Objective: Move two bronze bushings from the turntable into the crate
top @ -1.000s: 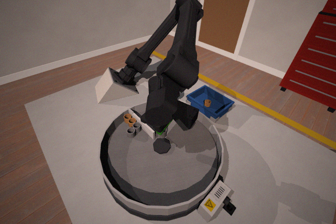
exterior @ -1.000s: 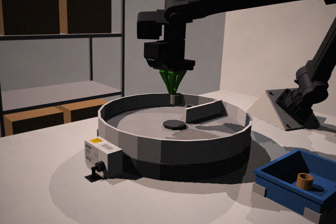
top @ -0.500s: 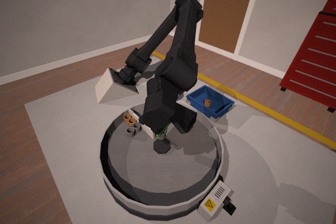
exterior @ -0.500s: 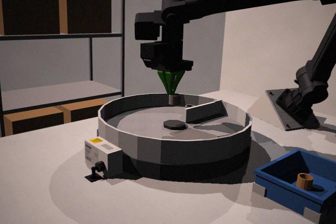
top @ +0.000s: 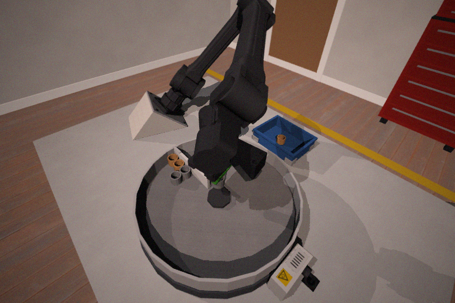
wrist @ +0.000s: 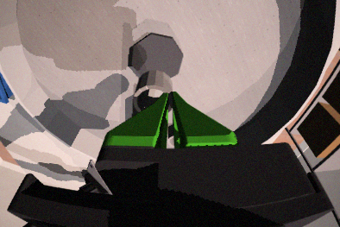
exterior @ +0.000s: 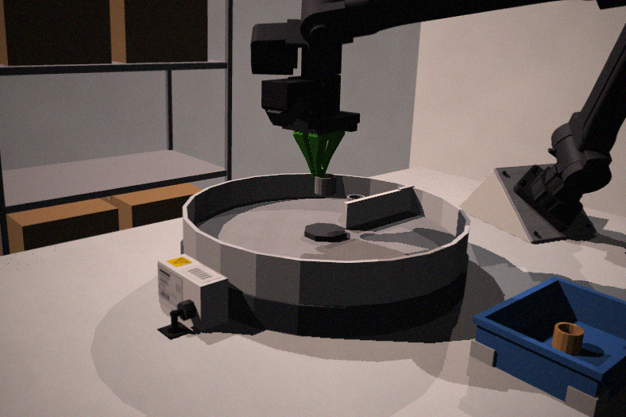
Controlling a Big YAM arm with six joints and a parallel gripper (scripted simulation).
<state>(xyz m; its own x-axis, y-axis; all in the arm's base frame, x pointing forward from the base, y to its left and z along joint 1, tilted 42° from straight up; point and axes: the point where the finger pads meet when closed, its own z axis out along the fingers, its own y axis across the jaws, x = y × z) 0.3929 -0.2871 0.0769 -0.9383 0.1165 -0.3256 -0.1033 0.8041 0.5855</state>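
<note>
The turntable lies 2 cm to the left of my hand and 9 cm below it. The rest, counted from my hand: blue crate: 1 cm behind, 39 cm to the left, 12 cm below.
</note>
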